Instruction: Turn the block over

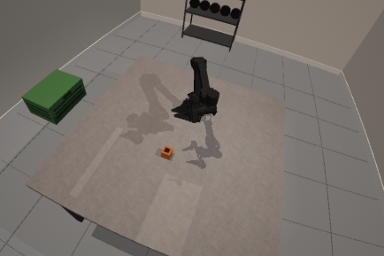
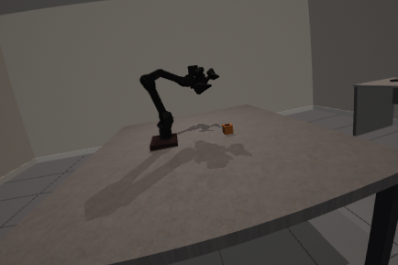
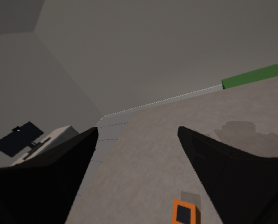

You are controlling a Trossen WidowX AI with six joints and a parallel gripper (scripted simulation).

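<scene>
The orange block lies 40 mm ahead of my gripper tip, 10 mm to the left of it and 290 mm below it.
</scene>
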